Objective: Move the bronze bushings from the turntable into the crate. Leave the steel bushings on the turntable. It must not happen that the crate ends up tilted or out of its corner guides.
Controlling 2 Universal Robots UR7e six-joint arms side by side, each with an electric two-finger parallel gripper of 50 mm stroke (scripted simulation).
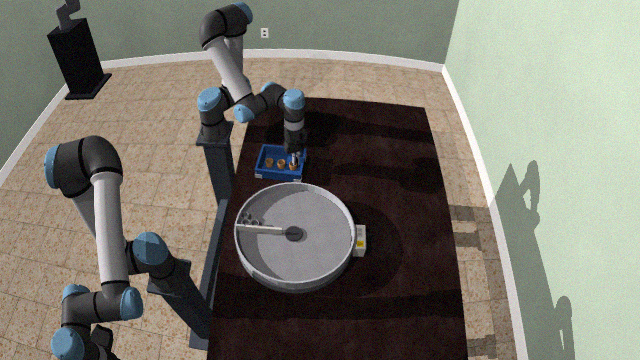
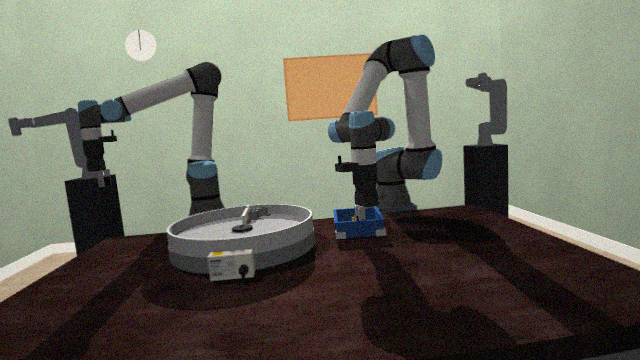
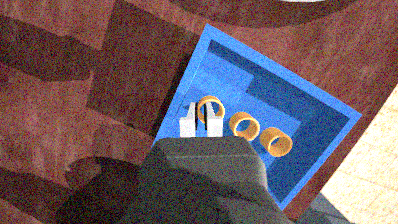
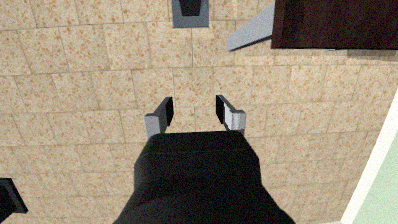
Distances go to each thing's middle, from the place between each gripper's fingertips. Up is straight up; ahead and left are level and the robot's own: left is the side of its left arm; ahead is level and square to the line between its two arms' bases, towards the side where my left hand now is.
The blue crate (image 1: 275, 152) lies 6 cm behind my left hand and 2 cm below it.
Right now the blue crate is 980 mm to the left of my right hand (image 2: 105, 185), 340 mm ahead of it and 160 mm below it.
